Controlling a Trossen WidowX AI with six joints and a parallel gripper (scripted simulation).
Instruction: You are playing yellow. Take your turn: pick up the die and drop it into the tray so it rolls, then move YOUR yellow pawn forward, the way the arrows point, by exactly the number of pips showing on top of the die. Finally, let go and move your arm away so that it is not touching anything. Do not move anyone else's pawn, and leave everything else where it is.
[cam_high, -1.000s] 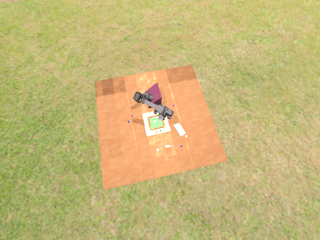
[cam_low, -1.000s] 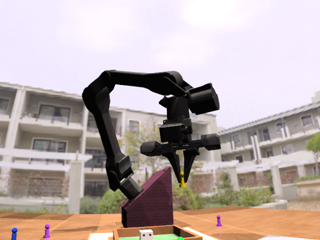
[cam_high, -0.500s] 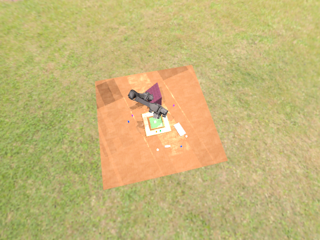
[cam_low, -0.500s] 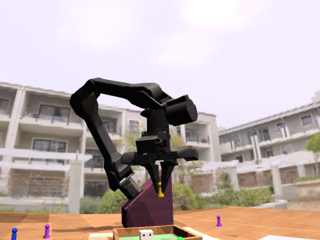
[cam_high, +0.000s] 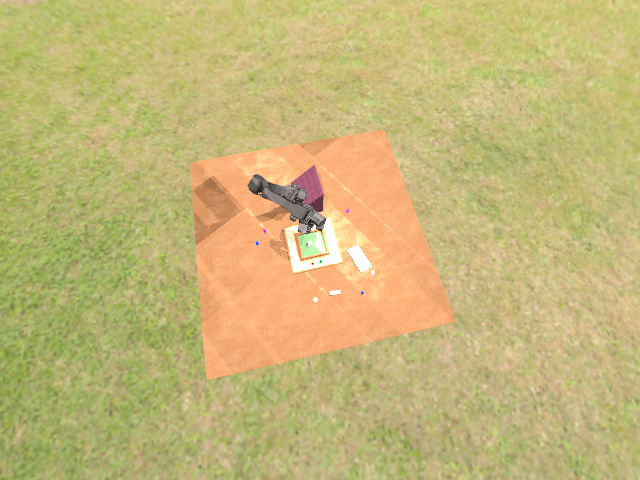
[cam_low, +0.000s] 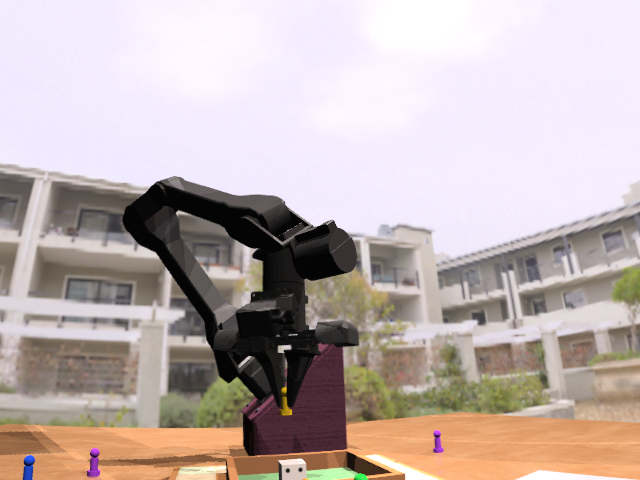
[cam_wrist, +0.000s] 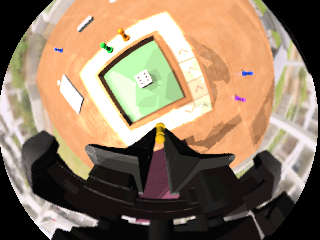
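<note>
Now: gripper tip 8 cm short of the white die, 6 cm above it and 1 cm to the left of it. Also, from my gripper tip: orange pawn: 19 cm ahead, 6 cm below, 1 cm to the right; then green-floored tray: 8 cm below, 8 cm ahead, 1 cm to the left; then yellow pawn: 1 cm above.
</note>
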